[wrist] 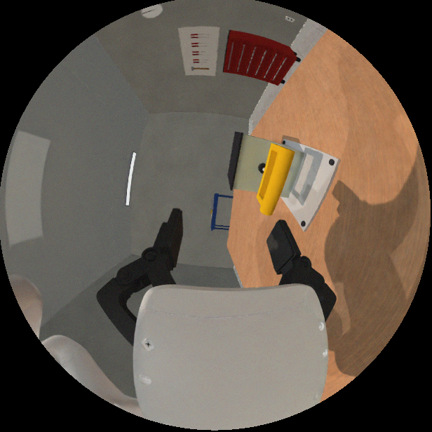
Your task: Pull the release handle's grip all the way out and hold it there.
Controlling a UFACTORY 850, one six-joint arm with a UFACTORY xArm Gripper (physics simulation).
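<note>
The release handle is a yellow frame with a thick rounded grip bar, right of the view's centre. It stands in front of a pale green-grey box with a black top, mounted on a light grey base plate with dark bolts. A black round knob shows on the box's face beside the handle. My gripper is open with nothing between its fingers. Its right finger is just below the handle's lower end in the view, apart from it as far as I can see; the left finger is well to the left of the handle.
The wooden table top spans the right side, with the arm's shadow on it. A red slatted rack and a white tool poster show at the top. A blue frame stands beyond the table edge. Grey walls surround the left.
</note>
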